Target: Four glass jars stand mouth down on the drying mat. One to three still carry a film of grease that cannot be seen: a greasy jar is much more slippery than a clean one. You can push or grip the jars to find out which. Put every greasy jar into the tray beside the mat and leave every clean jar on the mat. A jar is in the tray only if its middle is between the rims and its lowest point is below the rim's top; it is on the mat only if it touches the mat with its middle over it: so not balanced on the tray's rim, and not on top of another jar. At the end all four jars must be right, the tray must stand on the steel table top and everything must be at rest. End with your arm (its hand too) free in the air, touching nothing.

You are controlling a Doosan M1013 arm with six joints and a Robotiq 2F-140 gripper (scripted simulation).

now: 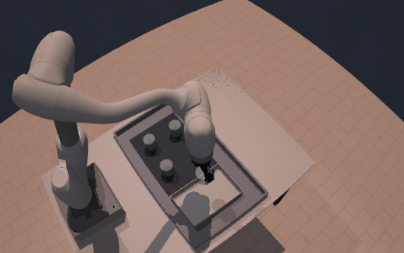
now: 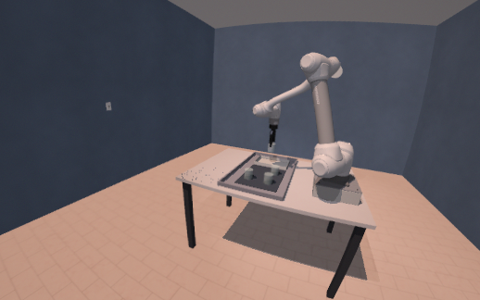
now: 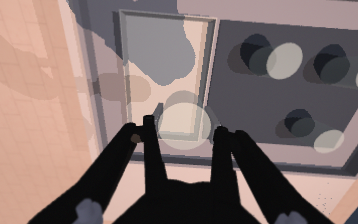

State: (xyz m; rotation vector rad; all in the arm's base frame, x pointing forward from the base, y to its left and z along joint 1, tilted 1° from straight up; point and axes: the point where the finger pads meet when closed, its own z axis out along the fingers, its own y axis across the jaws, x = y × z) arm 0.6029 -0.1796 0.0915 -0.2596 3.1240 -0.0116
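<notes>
The tray lies 10 mm behind my hand, 40 mm to the right of it and 170 mm below it. Also, from my hand: dark drying mat (60 mm behind, 270 mm to the left, 180 mm below).
</notes>
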